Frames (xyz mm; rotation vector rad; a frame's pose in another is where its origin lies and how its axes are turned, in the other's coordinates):
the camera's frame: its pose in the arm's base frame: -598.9 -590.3 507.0 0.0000 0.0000 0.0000
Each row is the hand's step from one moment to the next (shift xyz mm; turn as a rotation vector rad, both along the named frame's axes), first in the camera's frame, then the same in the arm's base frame.
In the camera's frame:
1: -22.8 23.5 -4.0 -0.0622 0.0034 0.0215
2: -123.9 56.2 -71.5 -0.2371 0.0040 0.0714
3: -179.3 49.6 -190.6 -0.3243 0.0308 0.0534
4: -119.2 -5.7 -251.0 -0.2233 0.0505 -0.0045
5: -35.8 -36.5 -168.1 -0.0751 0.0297 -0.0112
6: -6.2 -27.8 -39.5 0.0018 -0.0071 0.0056
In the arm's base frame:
1: -22.8 23.5 -4.0 -0.0622 0.0034 0.0215
2: -123.9 56.2 -71.5 -0.2371 0.0040 0.0714
3: -179.3 49.6 -190.6 -0.3243 0.0308 0.0534
4: -119.2 -5.7 -251.0 -0.2233 0.0505 -0.0045
5: -35.8 -36.5 -168.1 -0.0751 0.0297 -0.0112
6: -6.2 -27.8 -39.5 0.0018 -0.0071 0.0056

